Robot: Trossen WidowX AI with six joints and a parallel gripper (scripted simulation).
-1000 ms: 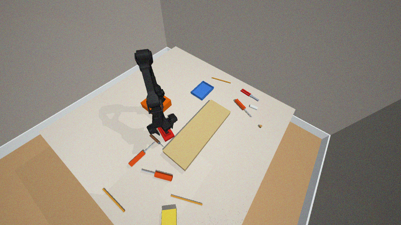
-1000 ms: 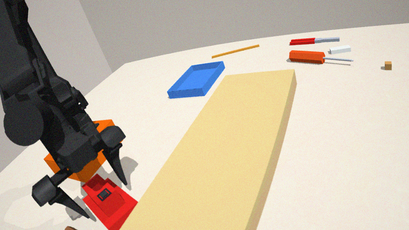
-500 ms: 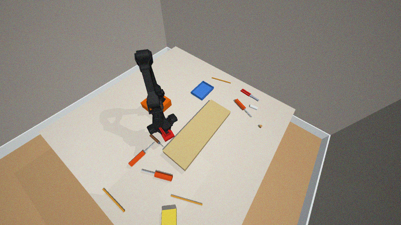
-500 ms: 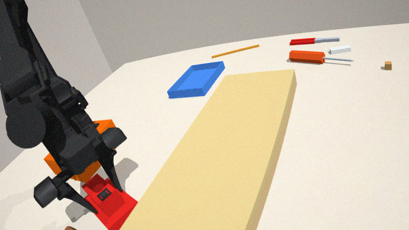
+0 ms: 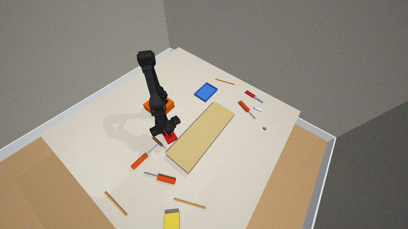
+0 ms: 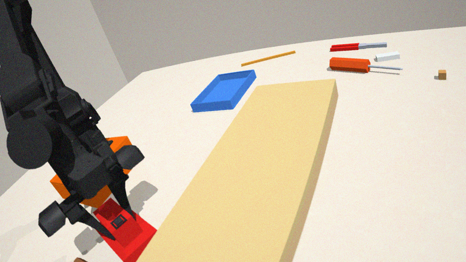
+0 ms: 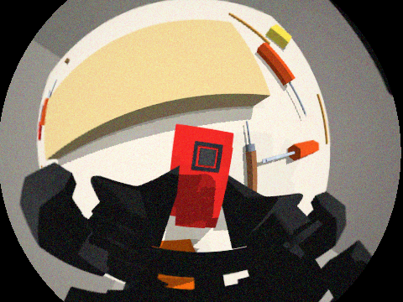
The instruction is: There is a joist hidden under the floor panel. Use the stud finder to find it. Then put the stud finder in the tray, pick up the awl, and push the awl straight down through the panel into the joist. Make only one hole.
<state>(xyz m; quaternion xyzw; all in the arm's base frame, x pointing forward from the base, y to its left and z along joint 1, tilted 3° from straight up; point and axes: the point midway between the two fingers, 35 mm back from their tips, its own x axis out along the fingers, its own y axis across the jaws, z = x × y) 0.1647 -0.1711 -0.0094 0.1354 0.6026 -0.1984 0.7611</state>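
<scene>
Right now the awl is 1 cm behind my gripper tip, 8 cm to the right of it and 2 cm below it. From my gripper tip the other things lie so: indicator: 2 cm ahead, 1 cm to the right, 3 cm above; then red stud finder: 2 cm above; then blue tray: 3 cm ahead, 47 cm to the left, 1 cm below.
</scene>
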